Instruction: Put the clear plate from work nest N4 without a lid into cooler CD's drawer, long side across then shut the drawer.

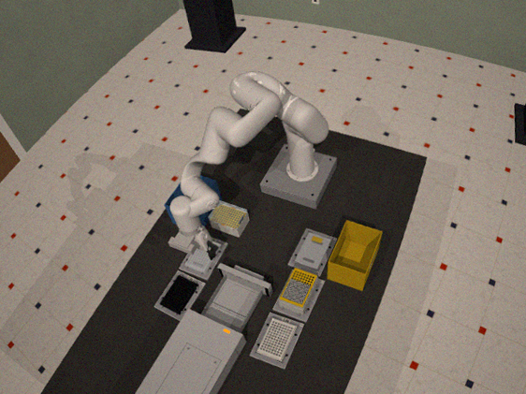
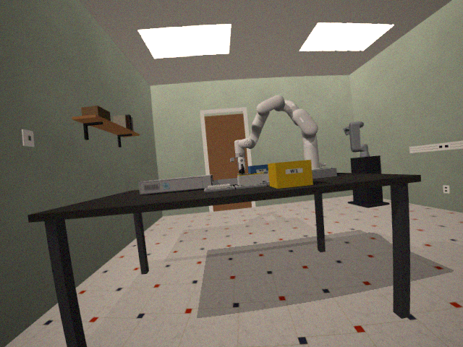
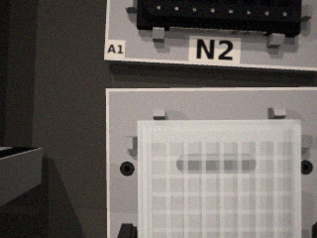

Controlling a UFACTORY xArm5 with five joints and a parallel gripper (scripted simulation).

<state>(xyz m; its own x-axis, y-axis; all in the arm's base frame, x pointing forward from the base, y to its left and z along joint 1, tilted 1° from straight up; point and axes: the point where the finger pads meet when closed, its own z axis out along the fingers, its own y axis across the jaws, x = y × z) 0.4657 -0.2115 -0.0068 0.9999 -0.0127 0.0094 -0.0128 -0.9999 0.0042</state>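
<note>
Now: the clear plate 20 mm below my hand. From my hand the other things lie so: drawer: 190 mm to the left, 150 mm ahead; then black plate: 170 mm ahead, 20 mm below, 10 mm to the right; then blue bin: 180 mm behind, 120 mm to the right.
</note>
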